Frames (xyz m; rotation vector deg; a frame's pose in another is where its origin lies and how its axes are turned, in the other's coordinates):
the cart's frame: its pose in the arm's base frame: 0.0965 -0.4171 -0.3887 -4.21 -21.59 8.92
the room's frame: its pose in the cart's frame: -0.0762 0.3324 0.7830 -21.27 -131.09 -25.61
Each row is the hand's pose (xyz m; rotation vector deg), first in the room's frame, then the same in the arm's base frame.
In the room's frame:
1: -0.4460 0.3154 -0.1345 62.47 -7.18 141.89
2: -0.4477 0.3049 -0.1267 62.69 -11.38 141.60
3: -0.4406 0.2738 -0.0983 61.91 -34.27 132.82
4: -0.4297 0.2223 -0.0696 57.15 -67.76 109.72
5: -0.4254 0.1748 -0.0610 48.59 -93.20 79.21
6: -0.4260 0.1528 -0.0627 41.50 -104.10 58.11
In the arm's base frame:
1: 0.1973 0.1736 0.2795 -131.47 -36.69 89.65
2: 0.1940 0.1658 0.2695 -133.62 -38.12 91.35
3: 0.1713 0.1445 0.2403 139.22 53.48 -96.54
4: 0.1417 0.1039 0.2075 110.51 67.37 -78.85
5: 0.1266 0.0611 0.1904 80.83 78.11 -59.87
6: 0.1243 0.0396 0.1864 62.45 83.17 -47.47

